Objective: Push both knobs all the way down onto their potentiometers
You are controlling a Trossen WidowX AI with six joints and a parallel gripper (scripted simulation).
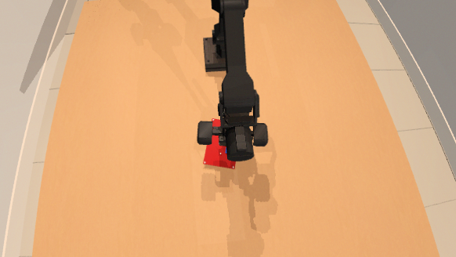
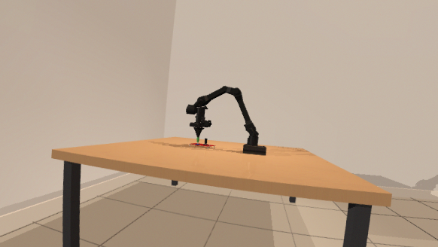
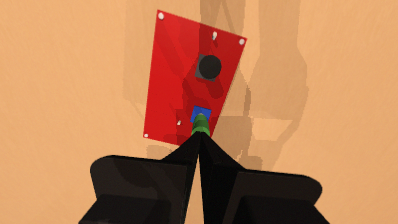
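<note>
Right now the green knob is 20 mm below my gripper tip. The rest, counted from my gripper tip: black knob 60 mm behind, 10 mm to the left, 20 mm below.
</note>
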